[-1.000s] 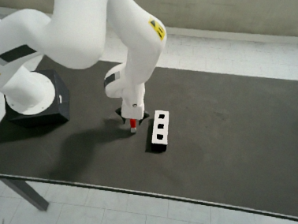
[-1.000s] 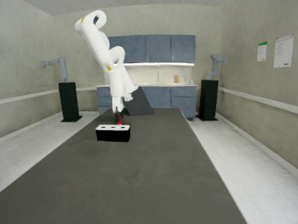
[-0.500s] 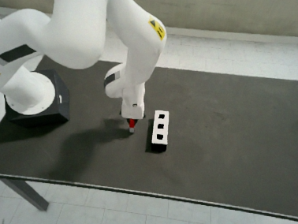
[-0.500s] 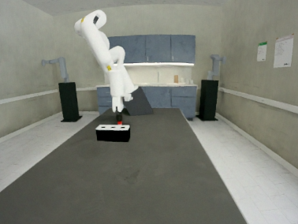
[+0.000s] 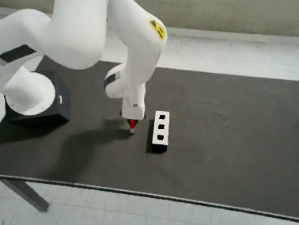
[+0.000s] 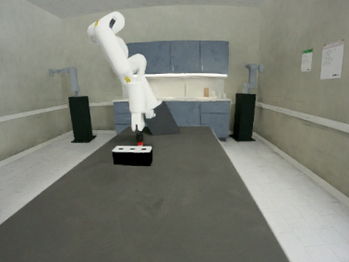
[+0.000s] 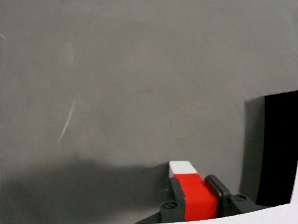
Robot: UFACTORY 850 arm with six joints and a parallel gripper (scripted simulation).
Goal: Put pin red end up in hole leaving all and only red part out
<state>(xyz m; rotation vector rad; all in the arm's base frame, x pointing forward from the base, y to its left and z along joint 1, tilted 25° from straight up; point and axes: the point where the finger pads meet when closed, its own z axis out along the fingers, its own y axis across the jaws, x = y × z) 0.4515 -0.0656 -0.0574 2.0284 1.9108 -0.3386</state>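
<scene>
My hand is 14 cm short of the block, 5 cm above it and 2 cm to the left of it. Also, from my hand: pin: 1 cm below.
</scene>
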